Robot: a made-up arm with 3 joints. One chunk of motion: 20 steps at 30 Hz.
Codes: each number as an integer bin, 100 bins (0 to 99) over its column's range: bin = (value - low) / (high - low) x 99, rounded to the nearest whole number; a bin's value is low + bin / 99 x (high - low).
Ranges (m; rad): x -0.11..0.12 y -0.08..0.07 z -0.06..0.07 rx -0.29..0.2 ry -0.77..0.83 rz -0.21..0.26
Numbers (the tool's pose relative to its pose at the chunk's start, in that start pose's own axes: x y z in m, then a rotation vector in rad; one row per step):
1: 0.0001 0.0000 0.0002 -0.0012 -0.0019 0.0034
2: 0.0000 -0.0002 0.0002 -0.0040 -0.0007 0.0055
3: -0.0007 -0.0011 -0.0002 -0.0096 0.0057 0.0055
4: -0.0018 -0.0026 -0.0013 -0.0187 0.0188 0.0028
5: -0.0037 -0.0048 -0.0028 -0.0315 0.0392 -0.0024
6: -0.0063 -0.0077 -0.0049 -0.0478 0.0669 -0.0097
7: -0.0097 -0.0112 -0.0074 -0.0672 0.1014 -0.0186
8: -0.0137 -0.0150 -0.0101 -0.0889 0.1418 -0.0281
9: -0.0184 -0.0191 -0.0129 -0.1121 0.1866 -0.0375
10: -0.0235 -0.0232 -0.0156 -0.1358 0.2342 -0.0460
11: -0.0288 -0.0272 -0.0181 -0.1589 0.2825 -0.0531
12: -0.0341 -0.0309 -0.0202 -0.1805 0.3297 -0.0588
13: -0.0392 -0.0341 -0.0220 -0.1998 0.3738 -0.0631
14: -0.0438 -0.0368 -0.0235 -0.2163 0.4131 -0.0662
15: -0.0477 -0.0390 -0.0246 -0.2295 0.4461 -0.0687
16: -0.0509 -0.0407 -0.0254 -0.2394 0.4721 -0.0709
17: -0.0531 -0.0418 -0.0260 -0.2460 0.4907 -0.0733
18: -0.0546 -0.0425 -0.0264 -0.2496 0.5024 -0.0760
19: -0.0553 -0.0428 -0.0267 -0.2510 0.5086 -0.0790
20: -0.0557 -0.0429 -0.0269 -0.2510 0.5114 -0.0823
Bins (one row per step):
1: 47 53 46 58 48 45
2: 47 53 46 58 48 45
3: 47 52 46 57 48 45
4: 47 51 45 55 49 45
5: 46 50 44 52 50 44
6: 45 48 42 49 52 42
7: 43 45 40 45 54 40
8: 41 43 38 41 56 38
9: 39 40 36 36 59 36
10: 37 37 34 31 62 35
11: 35 35 32 26 65 33
12: 33 32 30 22 68 32
13: 30 30 29 18 71 31
14: 28 29 28 15 73 30
15: 27 27 27 12 75 30
16: 25 26 26 10 77 29
17: 24 25 26 9 78 29
18: 24 25 26 8 79 28
19: 24 25 25 8 79 28
20: 23 24 25 8 79 27

